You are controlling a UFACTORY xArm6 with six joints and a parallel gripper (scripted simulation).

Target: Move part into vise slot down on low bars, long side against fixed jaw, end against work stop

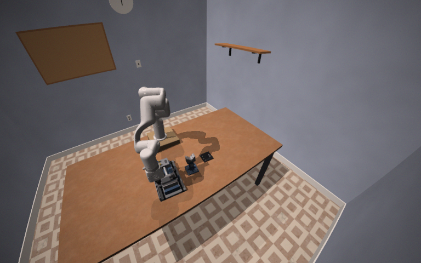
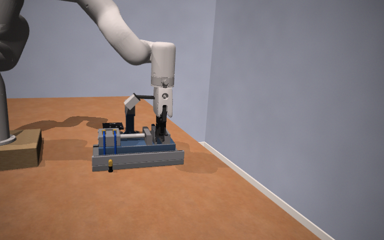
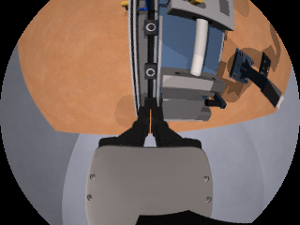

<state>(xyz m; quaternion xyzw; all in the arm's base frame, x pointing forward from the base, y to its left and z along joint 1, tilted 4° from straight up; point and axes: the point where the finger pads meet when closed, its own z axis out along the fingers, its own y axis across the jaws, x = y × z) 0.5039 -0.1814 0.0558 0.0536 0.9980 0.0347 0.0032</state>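
The part lies 4 cm to the left of my hand and 3 cm below it. Round my hand: moving jaw (3 cm behind, 7 cm to the left, 4 cm below); then black work stop (1 cm ahead, 11 cm to the left, 3 cm below); then fixed jaw (4 cm ahead, 6 cm to the left, 4 cm below).
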